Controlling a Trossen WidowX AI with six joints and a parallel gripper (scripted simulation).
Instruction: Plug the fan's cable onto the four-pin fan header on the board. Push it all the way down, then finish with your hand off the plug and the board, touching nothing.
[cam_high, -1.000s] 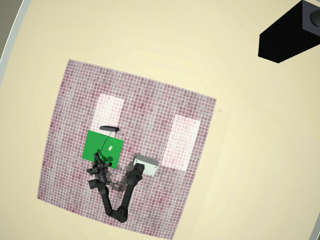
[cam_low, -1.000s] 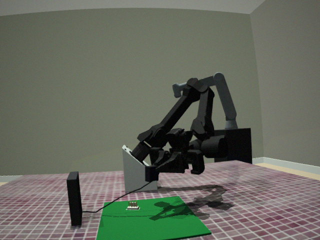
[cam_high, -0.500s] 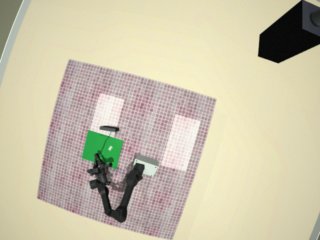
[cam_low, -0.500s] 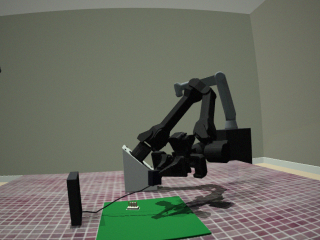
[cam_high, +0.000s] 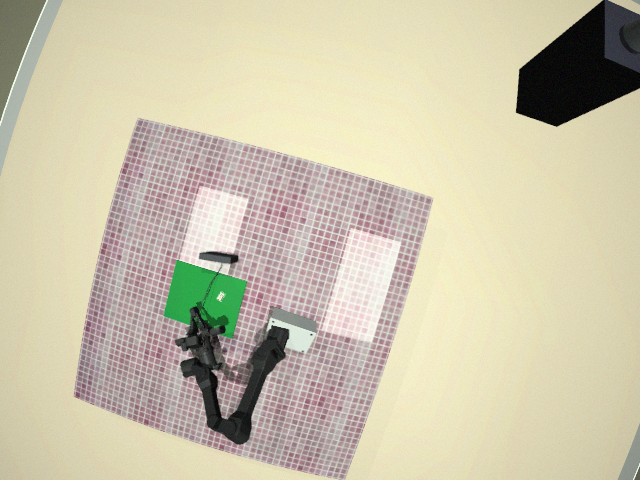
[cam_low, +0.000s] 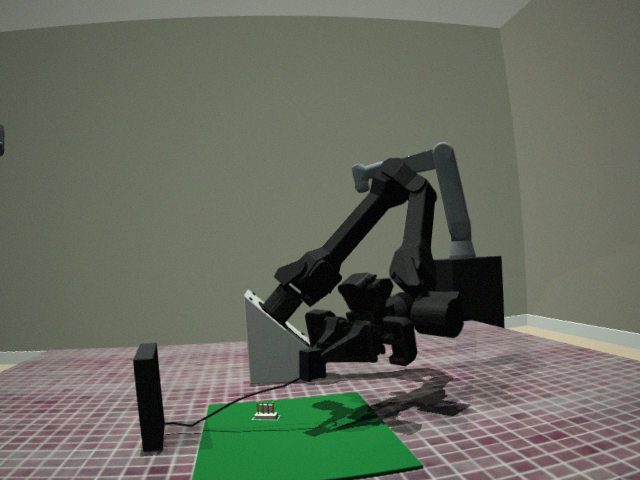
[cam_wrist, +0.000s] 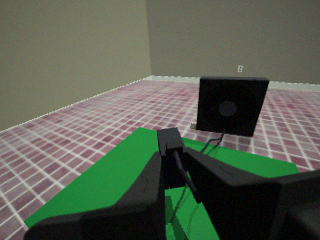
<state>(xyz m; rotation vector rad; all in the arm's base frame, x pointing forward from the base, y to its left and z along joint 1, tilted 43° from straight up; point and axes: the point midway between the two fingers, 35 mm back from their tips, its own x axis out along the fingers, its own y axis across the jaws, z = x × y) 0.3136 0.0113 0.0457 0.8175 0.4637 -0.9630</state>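
The green board lies 40 mm to the right of my gripper tip and 110 mm below it. The rest, counted from my gripper tip: dark plug: 10 mm below; then fan: 50 mm behind, 210 mm to the right, 40 mm below.
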